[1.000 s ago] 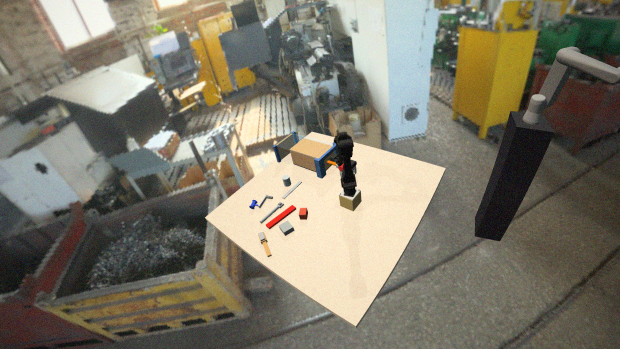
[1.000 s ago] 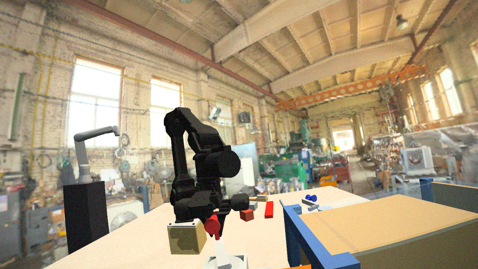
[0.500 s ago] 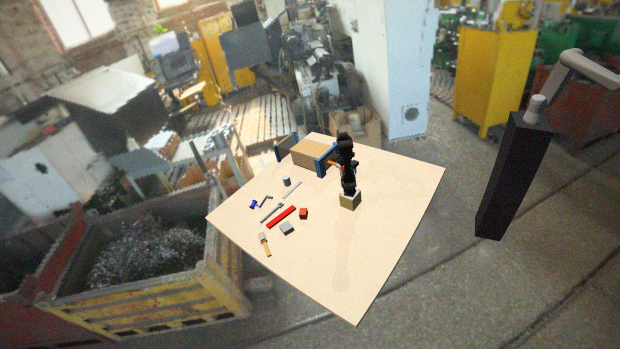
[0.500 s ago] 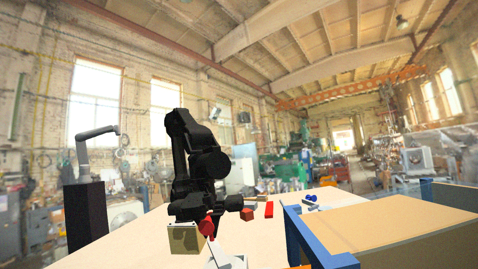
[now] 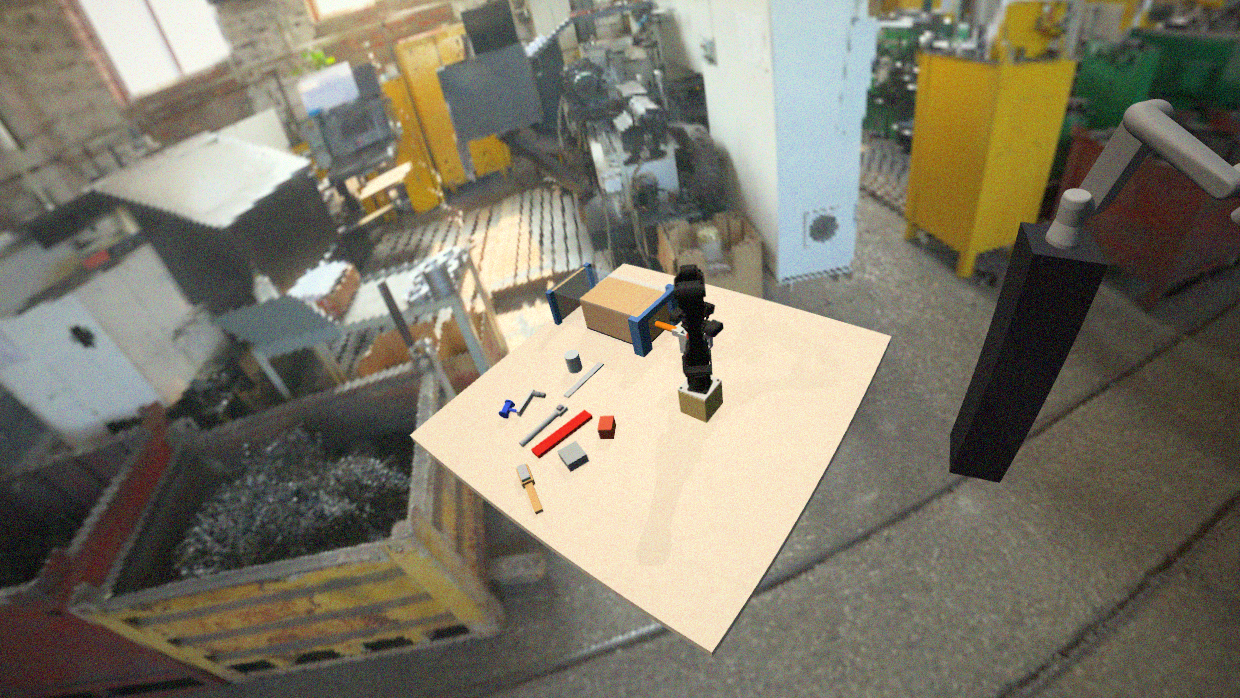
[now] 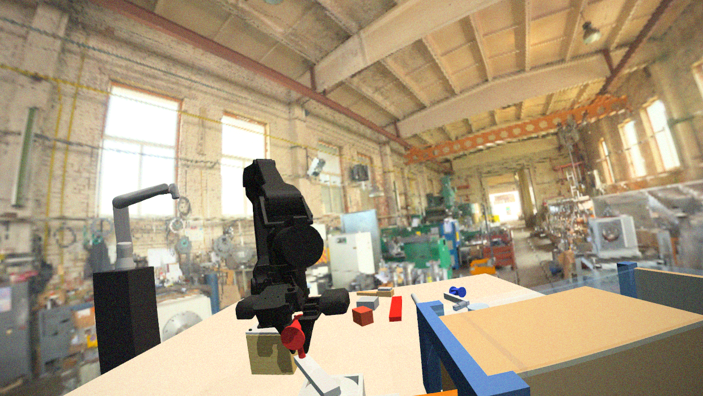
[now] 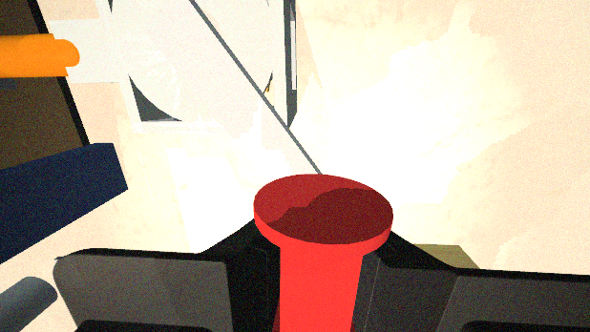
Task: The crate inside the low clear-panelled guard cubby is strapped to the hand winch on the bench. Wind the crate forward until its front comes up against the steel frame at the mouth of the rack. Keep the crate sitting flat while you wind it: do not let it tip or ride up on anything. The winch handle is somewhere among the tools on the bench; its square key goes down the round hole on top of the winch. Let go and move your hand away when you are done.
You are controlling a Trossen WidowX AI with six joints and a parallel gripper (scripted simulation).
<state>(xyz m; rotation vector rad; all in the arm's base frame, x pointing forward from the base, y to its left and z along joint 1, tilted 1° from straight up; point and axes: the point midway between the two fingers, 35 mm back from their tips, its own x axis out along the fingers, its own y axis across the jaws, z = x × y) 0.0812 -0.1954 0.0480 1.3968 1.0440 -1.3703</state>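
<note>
My gripper tip is now 20 mm short of the red-knobbed winch handle, 30 mm to the left of it and 10 mm above it. Also, from my gripper tip: red knob: 10 mm to the left, 20 mm above; blue steel frame: 200 mm ahead, 120 mm to the right, 10 mm below; grey winch: 30 mm ahead, 90 mm to the right, 80 mm below.
</note>
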